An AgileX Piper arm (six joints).
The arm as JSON. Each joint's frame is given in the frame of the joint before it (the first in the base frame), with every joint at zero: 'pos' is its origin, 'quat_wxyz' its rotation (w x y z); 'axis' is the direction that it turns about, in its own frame. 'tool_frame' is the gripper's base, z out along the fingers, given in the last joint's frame.
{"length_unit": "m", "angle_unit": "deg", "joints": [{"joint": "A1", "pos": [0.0, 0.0, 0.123], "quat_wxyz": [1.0, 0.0, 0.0, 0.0], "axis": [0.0, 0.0, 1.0]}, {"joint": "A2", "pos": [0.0, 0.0, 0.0], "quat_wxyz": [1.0, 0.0, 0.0, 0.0], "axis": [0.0, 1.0, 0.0]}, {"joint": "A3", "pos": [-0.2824, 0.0, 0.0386], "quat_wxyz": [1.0, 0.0, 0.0, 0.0], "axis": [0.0, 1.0, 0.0]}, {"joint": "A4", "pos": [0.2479, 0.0, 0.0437], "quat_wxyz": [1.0, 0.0, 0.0, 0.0], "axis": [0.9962, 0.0, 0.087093]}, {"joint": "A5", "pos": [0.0, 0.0, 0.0], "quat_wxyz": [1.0, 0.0, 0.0, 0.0], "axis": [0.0, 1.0, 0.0]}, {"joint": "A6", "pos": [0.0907, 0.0, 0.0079], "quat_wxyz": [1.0, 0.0, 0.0, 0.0], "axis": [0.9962, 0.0, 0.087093]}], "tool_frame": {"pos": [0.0, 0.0, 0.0], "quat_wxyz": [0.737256, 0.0, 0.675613, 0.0]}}
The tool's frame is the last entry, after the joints.
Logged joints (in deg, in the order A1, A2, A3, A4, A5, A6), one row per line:
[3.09, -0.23, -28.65, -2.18, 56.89, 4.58]
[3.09, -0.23, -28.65, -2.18, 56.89, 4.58]
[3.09, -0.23, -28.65, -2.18, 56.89, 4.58]
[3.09, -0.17, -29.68, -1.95, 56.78, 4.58]
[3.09, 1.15, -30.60, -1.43, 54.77, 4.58]
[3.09, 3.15, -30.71, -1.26, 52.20, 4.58]
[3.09, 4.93, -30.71, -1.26, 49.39, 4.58]
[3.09, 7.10, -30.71, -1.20, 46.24, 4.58]
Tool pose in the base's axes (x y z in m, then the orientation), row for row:
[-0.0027, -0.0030, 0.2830, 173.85, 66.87, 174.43]
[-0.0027, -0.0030, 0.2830, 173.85, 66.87, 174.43]
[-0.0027, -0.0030, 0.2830, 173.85, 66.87, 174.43]
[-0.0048, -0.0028, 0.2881, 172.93, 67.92, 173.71]
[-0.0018, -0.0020, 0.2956, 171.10, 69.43, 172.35]
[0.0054, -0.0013, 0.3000, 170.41, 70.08, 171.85]
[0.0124, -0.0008, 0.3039, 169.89, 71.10, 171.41]
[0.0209, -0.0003, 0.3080, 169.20, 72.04, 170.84]
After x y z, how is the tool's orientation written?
As angles about the fixed x, y, z axes (roll, pitch, yaw), in degrees.
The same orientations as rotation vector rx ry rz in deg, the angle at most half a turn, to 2 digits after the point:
[1.49, 112.99, 2.44]
[1.49, 112.99, 2.44]
[1.49, 112.99, 2.44]
[1.49, 111.91, 2.77]
[1.42, 110.33, 3.46]
[1.36, 109.65, 3.70]
[1.29, 108.62, 3.76]
[1.22, 107.66, 3.88]

